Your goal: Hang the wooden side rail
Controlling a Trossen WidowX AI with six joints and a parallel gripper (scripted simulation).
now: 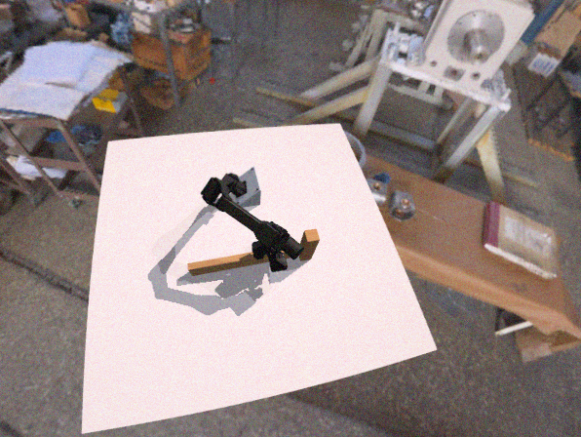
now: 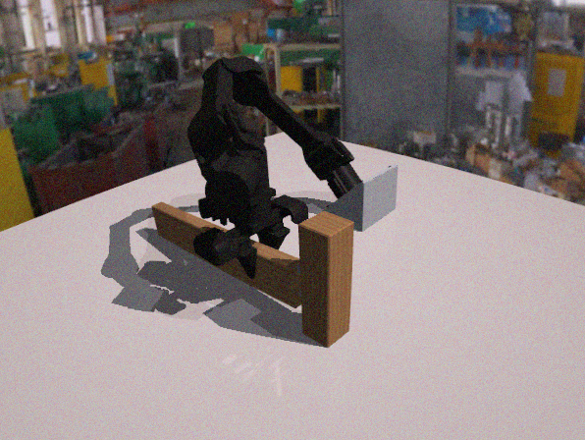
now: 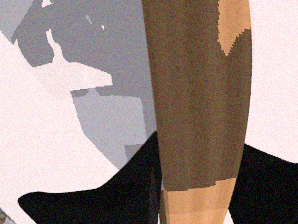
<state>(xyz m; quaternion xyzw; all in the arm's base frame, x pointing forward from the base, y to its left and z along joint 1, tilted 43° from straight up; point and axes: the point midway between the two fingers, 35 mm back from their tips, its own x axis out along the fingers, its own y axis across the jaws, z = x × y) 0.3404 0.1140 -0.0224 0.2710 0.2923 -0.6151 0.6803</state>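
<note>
My gripper tip is 140 mm to the right of the wooden headboard post, 40 mm below it and 10 mm past it.
</note>
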